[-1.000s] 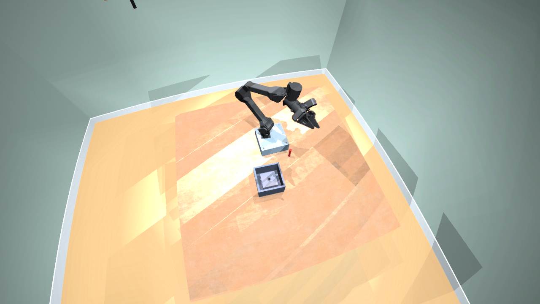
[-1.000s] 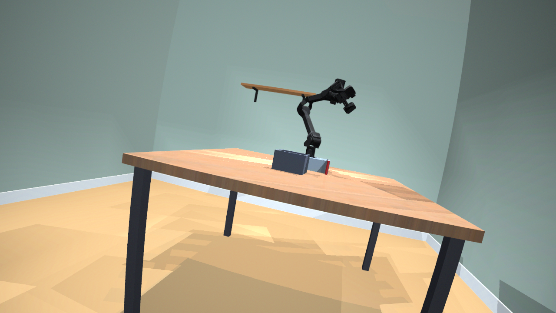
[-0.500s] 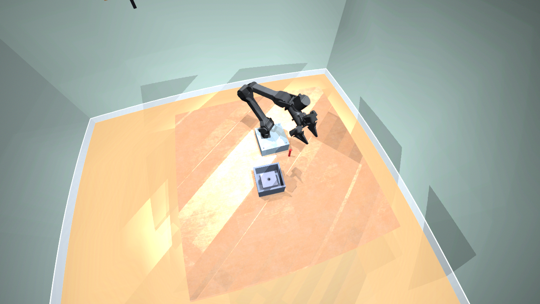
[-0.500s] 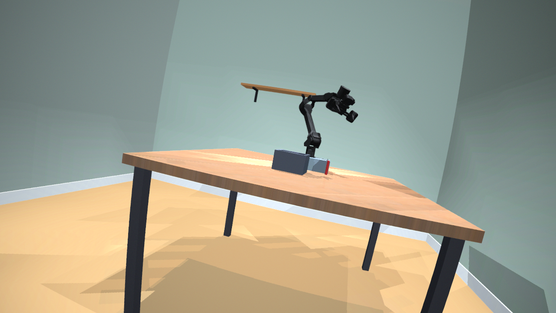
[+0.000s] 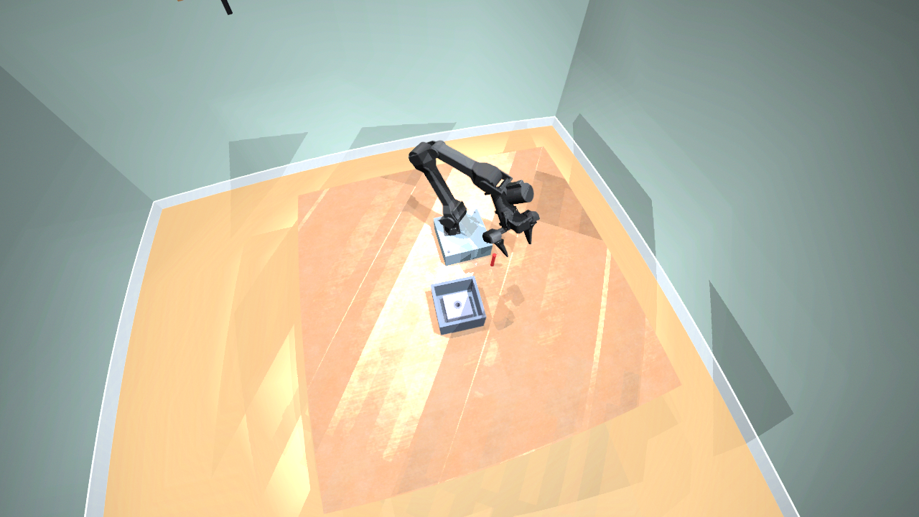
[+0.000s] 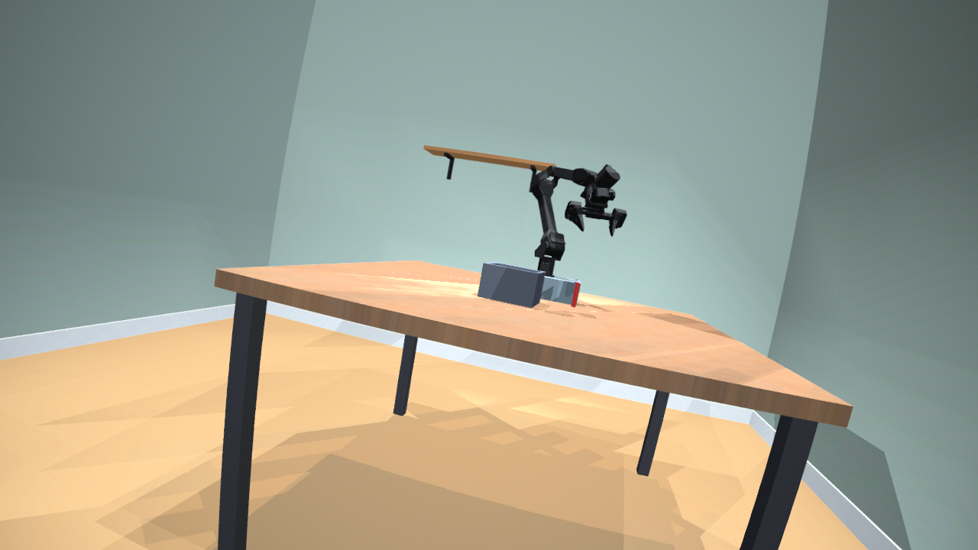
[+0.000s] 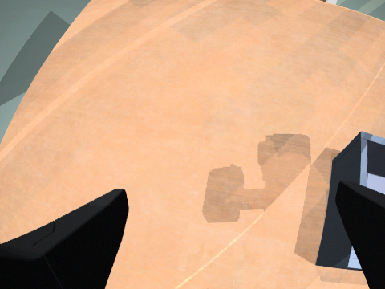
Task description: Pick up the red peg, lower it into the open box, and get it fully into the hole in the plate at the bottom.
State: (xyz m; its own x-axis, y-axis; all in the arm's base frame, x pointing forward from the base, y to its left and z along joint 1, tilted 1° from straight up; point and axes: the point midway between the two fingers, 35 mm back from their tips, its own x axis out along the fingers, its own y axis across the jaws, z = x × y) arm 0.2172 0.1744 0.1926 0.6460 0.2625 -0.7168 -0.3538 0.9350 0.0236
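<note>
My gripper tip is now 9 cm past the red peg, 4 cm to the left of it and 20 cm above it. From my gripper tip the other things lie so: plate 8 cm ahead, 21 cm to the right, 20 cm below; then grey box 8 cm ahead, 21 cm to the right, 22 cm below.
</note>
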